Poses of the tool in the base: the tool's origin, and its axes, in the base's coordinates. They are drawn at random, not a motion.
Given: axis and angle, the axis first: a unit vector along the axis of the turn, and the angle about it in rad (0 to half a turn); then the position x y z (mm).
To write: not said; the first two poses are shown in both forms.
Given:
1: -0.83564, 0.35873, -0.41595, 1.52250, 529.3, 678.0, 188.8
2: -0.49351, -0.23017, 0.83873, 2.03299, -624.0, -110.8, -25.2
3: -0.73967, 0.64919, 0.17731, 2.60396, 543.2, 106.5, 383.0
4: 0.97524, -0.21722, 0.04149, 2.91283, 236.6, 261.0, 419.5
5: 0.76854, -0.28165, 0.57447, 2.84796, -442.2, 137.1, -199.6
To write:
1: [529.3, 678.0, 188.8], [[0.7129, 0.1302, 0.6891], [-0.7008, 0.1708, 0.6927], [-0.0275, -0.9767, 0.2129]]
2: [-624.0, -110.8, -25.2], [[-0.0938, -0.5865, -0.8045], [0.9150, -0.3693, 0.1626], [-0.3925, -0.7209, 0.5712]]
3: [543.2, 106.5, 383.0], [[0.1581, -0.9834, 0.0887], [-0.8018, -0.0755, 0.5928], [-0.5763, -0.1648, -0.8005]]
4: [236.6, 261.0, 419.5], [[0.9035, -0.4276, 0.0306], [-0.4088, -0.8808, -0.2389], [0.1291, 0.2034, -0.9705]]
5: [-442.2, 137.1, -199.6], [[0.1988, -0.5899, 0.7826], [-0.2574, -0.8019, -0.5391], [0.9456, -0.0942, -0.3113]]
